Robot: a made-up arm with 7 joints.
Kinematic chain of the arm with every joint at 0, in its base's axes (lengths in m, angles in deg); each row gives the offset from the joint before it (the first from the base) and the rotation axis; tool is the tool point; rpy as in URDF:
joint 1: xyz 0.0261 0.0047 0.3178 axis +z
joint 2: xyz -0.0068 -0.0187 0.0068 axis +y
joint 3: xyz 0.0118 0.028 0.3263 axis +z
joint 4: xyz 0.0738 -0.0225 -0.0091 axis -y
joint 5: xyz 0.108 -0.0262 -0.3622 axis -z
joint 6: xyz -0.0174 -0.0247 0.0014 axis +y
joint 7: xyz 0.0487 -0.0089 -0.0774 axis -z
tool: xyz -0.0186 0.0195 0.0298 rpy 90 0 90
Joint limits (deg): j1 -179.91..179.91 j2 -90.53..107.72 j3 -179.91..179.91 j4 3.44..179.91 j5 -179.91..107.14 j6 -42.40..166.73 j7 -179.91..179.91
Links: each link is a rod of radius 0.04 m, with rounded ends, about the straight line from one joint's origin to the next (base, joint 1, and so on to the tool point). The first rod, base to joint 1, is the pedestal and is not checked.
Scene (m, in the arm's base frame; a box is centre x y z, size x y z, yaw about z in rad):
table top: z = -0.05
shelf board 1: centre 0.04 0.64 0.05 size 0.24 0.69 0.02 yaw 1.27
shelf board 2: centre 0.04 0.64 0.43 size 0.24 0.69 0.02 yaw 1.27
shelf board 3: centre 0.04 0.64 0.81 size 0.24 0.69 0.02 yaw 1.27
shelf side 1: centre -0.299 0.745 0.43 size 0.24 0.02 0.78 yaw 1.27
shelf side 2: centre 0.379 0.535 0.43 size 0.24 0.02 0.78 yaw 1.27
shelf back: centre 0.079 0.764 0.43 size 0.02 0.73 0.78 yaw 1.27
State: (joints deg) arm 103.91 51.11 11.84 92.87 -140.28 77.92 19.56
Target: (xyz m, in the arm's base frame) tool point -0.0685 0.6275 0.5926
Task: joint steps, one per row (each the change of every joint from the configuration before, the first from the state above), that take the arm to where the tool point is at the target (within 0.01 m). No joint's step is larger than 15 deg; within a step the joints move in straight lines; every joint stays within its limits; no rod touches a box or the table.
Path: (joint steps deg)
1: 1.93 -7.51 1.73 -13.38 0.85 -0.44 -0.57
2: 1.94 -7.52 1.73 -13.37 0.85 -0.44 -0.58
3: 1.93 -7.51 1.73 -13.38 0.85 -0.44 -0.57
4: -0.89 -13.93 -1.46 -1.81 0.60 1.42 -0.97
5: -0.89 -13.93 -1.46 -1.82 0.59 1.43 -0.97
6: -0.89 -13.93 -1.46 -1.81 0.59 1.42 -0.97
7: -2.50 11.60 -1.80 14.60 -1.09 -0.05 0.79
8: -2.51 11.60 -1.80 14.60 -1.10 -0.06 0.80
9: -2.51 11.60 -1.80 14.60 -1.09 -0.06 0.79

